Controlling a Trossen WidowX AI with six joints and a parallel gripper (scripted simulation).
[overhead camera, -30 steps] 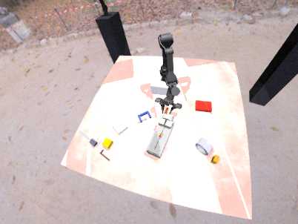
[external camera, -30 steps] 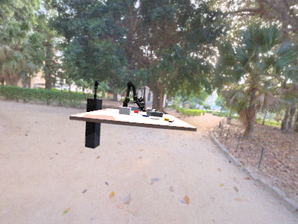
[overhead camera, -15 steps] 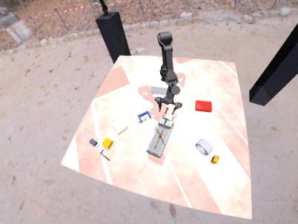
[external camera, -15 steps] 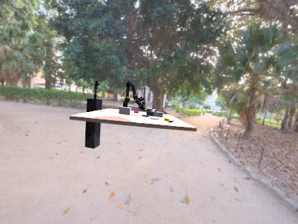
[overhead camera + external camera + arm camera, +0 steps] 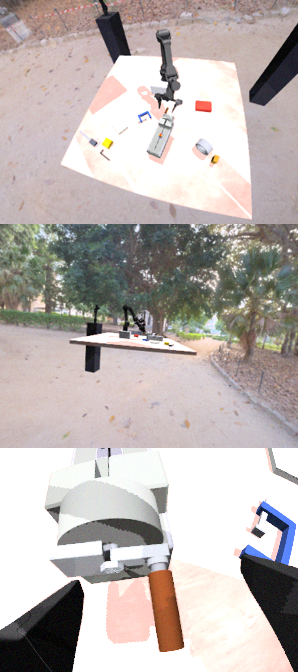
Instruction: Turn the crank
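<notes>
Right now my gripper tip is 20 mm past the crank handle and 20 mm above it. From my gripper tip the other things lie so: white tile (190 mm ahead, 310 mm to the right, 100 mm below); red pointer (170 mm ahead, 30 mm to the left, 30 mm below); red block (190 mm behind, 240 mm to the left, 100 mm below).
</notes>
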